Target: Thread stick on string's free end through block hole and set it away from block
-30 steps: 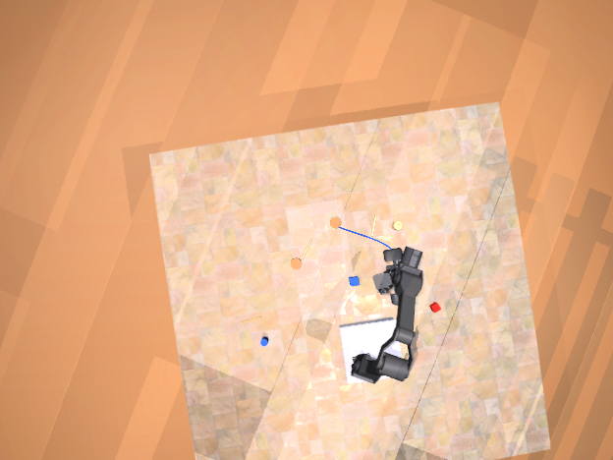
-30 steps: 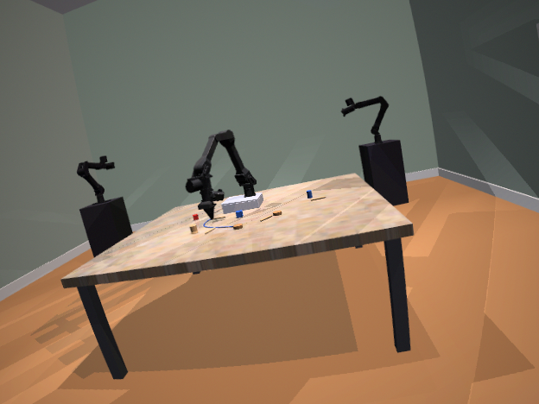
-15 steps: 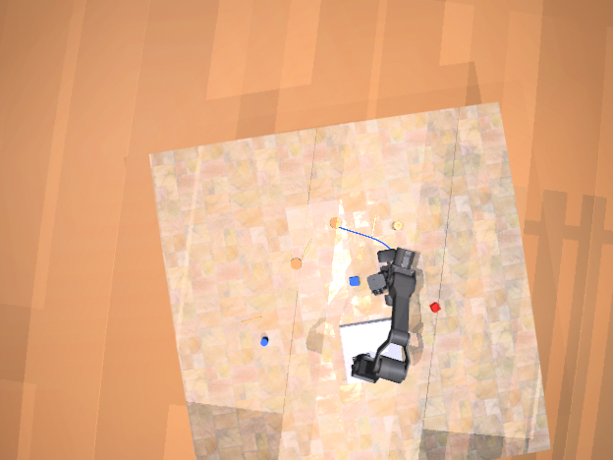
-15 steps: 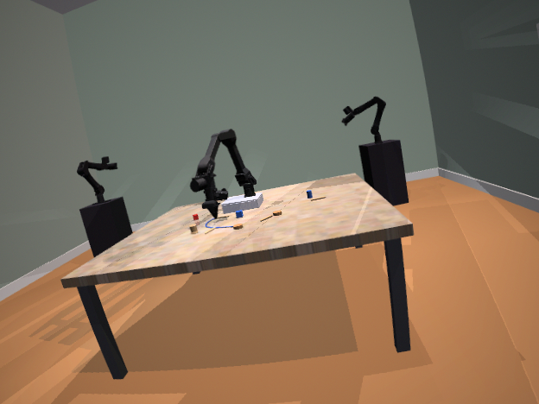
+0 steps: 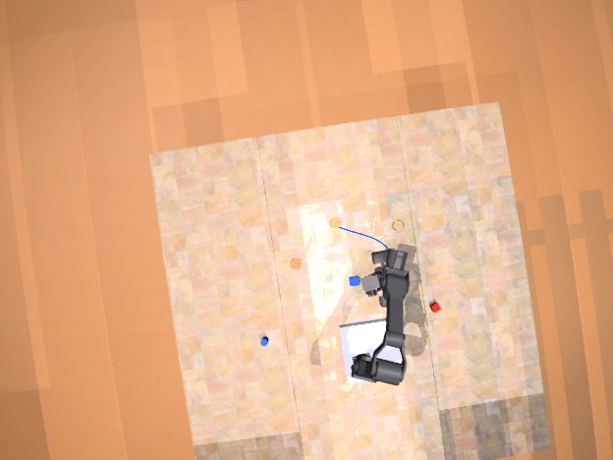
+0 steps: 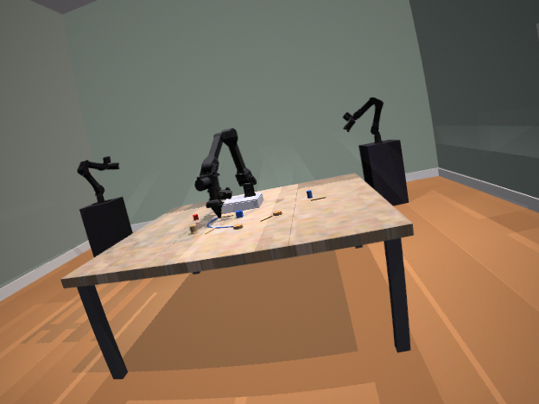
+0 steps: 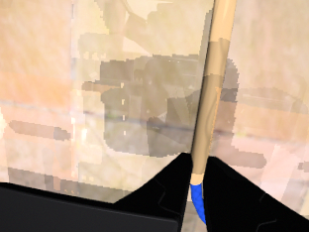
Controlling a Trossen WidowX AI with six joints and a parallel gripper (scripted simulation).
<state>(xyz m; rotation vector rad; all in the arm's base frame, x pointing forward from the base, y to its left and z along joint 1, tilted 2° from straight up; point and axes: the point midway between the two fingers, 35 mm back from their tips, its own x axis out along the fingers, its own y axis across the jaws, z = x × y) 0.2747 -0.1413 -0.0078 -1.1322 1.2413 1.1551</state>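
Right now the blue cube is 1 cm ahead of my gripper tip and 10 cm to the left of it. Also, from my gripper tip: thin wooden stick: 2 cm to the left; then red cube: 16 cm behind, 16 cm to the right; then wooden block: 16 cm ahead, 10 cm to the right.
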